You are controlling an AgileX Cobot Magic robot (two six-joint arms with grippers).
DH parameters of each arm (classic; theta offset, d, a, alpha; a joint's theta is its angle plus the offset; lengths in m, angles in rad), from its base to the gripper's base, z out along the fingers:
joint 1: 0 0.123 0 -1.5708
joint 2: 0.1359 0 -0.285 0
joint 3: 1.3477 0 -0.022 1.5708
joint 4: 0 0.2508 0 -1.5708
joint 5: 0 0 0.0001 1.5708
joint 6: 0 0.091 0 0
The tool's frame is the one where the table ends.
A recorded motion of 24 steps. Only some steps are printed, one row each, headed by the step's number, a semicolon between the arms.
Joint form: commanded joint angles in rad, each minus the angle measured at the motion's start. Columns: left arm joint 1, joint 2, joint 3, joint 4, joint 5, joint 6; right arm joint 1, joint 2, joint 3, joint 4, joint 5, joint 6.
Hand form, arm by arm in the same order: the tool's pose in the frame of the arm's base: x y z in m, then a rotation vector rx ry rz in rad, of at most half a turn. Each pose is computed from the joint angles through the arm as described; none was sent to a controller.
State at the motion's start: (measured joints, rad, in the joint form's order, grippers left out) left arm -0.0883 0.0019 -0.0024 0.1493 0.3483 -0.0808; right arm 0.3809 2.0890 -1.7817 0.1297 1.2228 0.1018
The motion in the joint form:
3: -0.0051 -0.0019 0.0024 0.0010 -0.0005 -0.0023; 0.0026 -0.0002 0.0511 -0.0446 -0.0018 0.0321
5: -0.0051 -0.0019 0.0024 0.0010 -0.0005 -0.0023; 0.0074 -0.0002 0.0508 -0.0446 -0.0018 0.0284
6: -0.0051 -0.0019 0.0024 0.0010 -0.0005 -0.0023; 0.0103 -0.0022 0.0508 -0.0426 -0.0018 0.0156
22: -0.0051 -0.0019 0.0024 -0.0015 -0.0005 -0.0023; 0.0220 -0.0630 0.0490 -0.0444 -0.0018 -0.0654
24: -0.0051 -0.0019 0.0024 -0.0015 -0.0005 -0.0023; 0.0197 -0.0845 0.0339 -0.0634 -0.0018 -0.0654
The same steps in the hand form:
3: 0.0536 -0.0003 0.1822 0.1026 1.8246 0.0219; 0.3942 0.1669 0.2128 -0.3439 3.0632 0.1520
5: 0.0536 -0.0003 0.1822 0.1026 1.8246 0.0219; 0.3935 0.1688 0.2129 -0.3569 3.0615 0.1521
6: 0.0536 -0.0003 0.1822 0.1026 1.8246 0.0219; 0.3927 0.1700 0.2138 -0.3798 3.0566 0.1553
22: 0.0536 -0.0004 0.1822 0.1011 1.8248 0.0195; 0.3852 0.1721 0.2401 -0.5145 2.9705 0.1683
24: 0.0536 -0.0004 0.1822 0.1011 1.8248 0.0195; 0.3853 0.1693 0.2530 -0.5139 2.9311 0.1518

